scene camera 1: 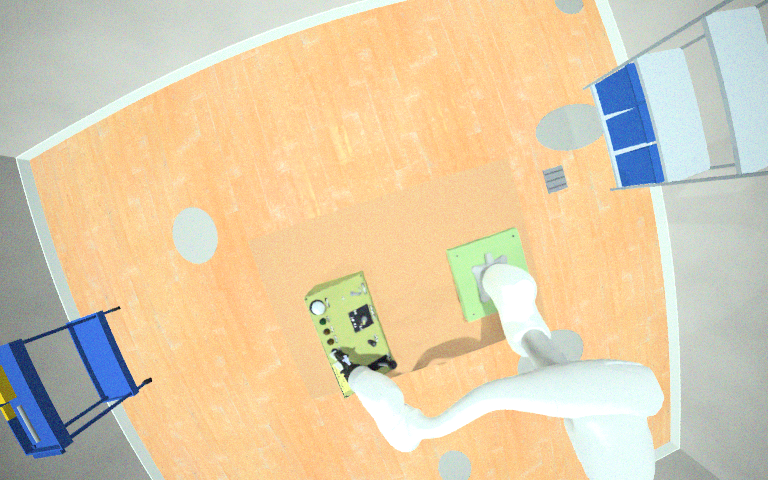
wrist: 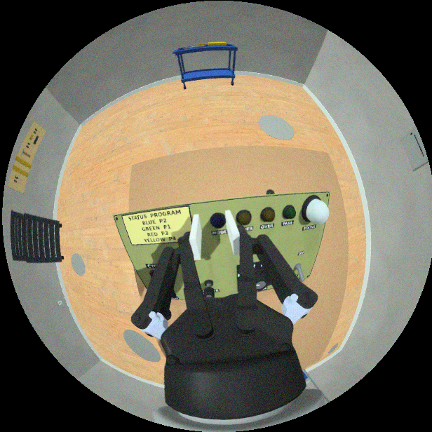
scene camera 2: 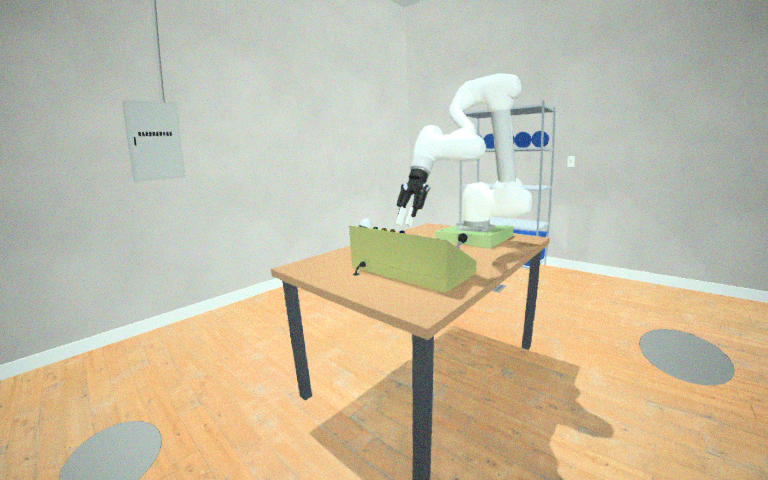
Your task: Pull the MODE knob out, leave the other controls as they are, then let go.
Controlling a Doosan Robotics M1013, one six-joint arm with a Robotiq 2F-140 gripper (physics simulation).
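Places are measured from the arm's base along level axes (x left, y up, z ahead), in metres.
Pixels of known places: gripper, fingertip midpoint: (scene camera 1: pixel 334 358) (scene camera 2: pixel 403 224); arm's base at its link origin: (scene camera 1: pixel 493 278) (scene camera 2: pixel 476 228).
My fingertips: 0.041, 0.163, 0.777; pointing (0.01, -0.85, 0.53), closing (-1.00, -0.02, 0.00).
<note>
Ahead of a thing's pixels: the offset from my fingertips to its top centre, as dx, dy, dz.
The green control panel (scene camera 1: pixel 349 333) (scene camera 2: pixel 396 254) (wrist: pixel 202 207) stands on the table. A round dark blue control (wrist: pixel 218 220) (scene camera 2: pixel 402 232) sits in its upper row; the label under it looks like MODE, though it is small and blurred. My gripper (scene camera 1: pixel 342 360) (scene camera 2: pixel 404 216) (wrist: pixel 212 220) is partly open, with white fingertips. In the wrist view the blue control shows between the tips, with green panel visible on both sides of it. In scene camera 2 the tips are a little above the panel. How far the control stands out cannot be told.
Beside it are an amber UNDER control (wrist: pixel 244 217), an amber OVER control (wrist: pixel 268 214), a green PASS control (wrist: pixel 289 212) and a white dome (wrist: pixel 317 211) (scene camera 1: pixel 317 307). Lower are a black knob @(+0.035, -0.080, -0.155) (wrist: pixel 209 287) (scene camera 1: pixel 372 341), a toggle (wrist: pixel 299 271) and a black-ended lever @(+0.156, -0.057, -0.205) (scene camera 2: pixel 462 238).
</note>
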